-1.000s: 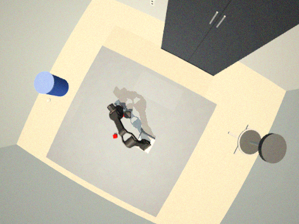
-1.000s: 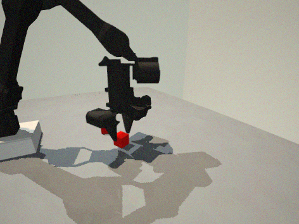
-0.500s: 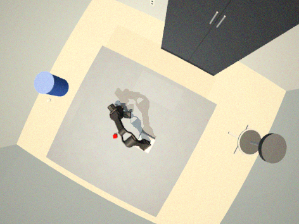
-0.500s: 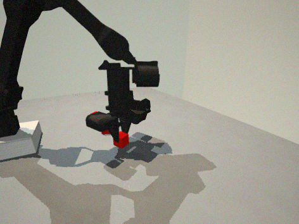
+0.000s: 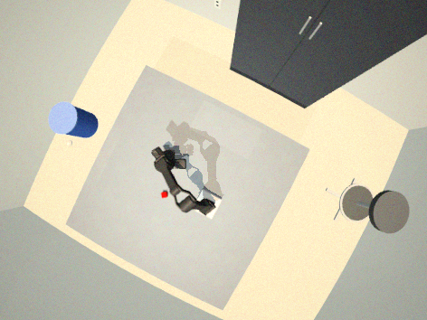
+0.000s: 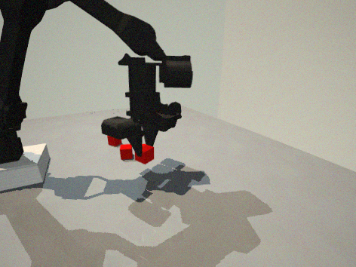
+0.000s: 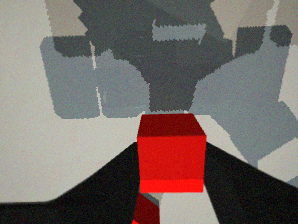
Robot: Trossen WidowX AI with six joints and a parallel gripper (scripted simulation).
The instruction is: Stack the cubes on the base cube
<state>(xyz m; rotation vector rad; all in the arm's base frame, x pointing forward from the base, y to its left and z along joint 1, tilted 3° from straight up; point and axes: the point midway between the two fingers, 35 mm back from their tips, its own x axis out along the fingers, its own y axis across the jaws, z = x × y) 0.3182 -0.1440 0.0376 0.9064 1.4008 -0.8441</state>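
Now: gripper tip 20 mm past the red cube, 100 mm to the right of it and 40 mm above it.
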